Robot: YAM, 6 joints.
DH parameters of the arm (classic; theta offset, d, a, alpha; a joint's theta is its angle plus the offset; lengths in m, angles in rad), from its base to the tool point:
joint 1: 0 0.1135 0.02 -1.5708
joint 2: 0 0 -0.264 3.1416
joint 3: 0.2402 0 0.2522 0
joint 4: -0.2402 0 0.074 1.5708
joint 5: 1.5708 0 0 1.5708
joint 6: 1.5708 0.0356 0 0
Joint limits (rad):
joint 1: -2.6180..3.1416
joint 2: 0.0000..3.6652
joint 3: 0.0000..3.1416
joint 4: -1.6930..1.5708
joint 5: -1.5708..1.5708
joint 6: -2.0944..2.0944
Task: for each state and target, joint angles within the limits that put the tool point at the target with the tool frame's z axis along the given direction. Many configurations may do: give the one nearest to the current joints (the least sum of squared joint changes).
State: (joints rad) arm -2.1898 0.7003 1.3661 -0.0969 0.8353 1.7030
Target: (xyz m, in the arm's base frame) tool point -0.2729 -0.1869 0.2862 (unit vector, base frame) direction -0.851 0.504 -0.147
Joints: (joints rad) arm -2.4404 1.5101 1.0497 0.0357 1.2060 1.7030
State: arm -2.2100 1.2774 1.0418 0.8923 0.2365 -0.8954
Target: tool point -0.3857 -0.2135 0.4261 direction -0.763 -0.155 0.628
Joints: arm -2.6159 1.9028 1.6337 0.9743 0.2513 -0.8954
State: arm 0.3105 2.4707 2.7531 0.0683 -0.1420 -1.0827
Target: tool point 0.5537 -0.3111 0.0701 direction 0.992 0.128 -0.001
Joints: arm -0.5469 3.1526 2.7517 0.3996 -0.6753 -1.0827
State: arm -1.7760 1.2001 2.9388 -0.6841 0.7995 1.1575
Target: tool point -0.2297 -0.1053 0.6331 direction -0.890 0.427 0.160
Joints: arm -2.5949 1.7331 2.6636 -0.6417 0.9745 1.1575
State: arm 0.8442 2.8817 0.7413 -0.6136 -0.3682 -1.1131
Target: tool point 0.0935 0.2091 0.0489 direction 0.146 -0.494 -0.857
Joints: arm 1.1994 2.0039 0.8018 -0.8124 0.3208 -1.1131
